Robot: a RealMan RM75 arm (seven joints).
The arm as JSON. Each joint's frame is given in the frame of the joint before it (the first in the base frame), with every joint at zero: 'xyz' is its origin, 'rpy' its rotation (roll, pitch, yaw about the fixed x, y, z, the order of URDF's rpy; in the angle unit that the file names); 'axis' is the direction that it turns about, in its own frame. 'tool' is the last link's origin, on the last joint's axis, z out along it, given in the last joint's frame.
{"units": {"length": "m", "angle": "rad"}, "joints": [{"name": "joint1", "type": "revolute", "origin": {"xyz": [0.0, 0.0, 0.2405], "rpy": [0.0, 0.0, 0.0]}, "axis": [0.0, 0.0, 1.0]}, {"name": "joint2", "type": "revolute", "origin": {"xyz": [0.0, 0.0, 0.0], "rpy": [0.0, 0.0, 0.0]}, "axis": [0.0, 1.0, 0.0]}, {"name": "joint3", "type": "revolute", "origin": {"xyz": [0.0, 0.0, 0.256], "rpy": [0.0, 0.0, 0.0]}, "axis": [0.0, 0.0, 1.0]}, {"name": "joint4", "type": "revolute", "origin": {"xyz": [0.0, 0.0, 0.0], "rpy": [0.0, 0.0, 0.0]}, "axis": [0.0, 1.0, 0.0]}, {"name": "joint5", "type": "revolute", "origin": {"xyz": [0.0, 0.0, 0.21], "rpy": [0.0, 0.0, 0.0]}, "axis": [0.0, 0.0, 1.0]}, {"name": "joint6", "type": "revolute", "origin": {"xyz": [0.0, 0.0, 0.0], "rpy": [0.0, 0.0, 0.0]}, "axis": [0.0, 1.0, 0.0]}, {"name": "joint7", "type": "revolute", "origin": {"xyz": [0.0, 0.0, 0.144], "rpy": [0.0, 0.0, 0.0]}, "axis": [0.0, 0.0, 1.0]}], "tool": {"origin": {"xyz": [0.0, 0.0, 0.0], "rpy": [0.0, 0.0, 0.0]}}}
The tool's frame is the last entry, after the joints.
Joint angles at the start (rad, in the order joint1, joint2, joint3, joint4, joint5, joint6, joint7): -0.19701 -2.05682 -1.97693 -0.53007 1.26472 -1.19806 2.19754
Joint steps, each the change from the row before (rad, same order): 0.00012 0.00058 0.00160 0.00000 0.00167 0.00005 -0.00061; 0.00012 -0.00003 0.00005 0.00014 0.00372 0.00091 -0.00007; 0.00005 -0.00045 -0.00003 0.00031 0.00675 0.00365 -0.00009; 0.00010 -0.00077 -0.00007 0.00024 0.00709 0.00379 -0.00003; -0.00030 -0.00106 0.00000 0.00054 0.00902 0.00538 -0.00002; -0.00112 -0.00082 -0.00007 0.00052 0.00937 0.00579 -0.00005; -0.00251 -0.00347 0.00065 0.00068 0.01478 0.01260 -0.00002; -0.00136 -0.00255 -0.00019 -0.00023 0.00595 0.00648 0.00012; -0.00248 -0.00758 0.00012 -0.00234 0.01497 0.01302 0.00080; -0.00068 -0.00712 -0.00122 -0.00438 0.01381 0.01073 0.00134; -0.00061 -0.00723 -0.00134 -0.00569 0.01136 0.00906 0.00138; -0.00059 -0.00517 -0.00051 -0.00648 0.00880 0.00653 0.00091; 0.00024 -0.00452 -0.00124 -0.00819 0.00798 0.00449 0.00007
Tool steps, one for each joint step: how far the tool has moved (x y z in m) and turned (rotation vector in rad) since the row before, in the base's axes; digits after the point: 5 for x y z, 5 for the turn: -0.00011 -0.00025 -0.00024 -0.00269 0.00149 -0.00057; -0.00030 -0.00032 -0.00042 -0.00268 0.00275 0.00010; -0.00067 -0.00042 -0.00088 -0.00430 0.00580 0.00158; -0.00063 -0.00047 -0.00102 -0.00448 0.00585 0.00156; -0.00077 -0.00047 -0.00136 -0.00573 0.00768 0.00208; -0.00068 -0.00018 -0.00128 -0.00573 0.00838 0.00148; -0.00069 0.00000 -0.00293 -0.00896 0.01352 0.00350; -0.00003 0.00025 -0.00145 -0.00271 0.00539 0.00174; 0.00072 0.00031 -0.00393 -0.00742 0.01141 0.00077; 0.00064 0.00014 -0.00308 -0.00471 0.01050 -0.00030; 0.00115 0.00046 -0.00265 -0.00253 0.00825 -0.00189; 0.00120 0.00072 -0.00164 -0.00133 0.00714 -0.00375; 0.00127 0.00079 -0.00091 0.00017 0.00580 -0.00453
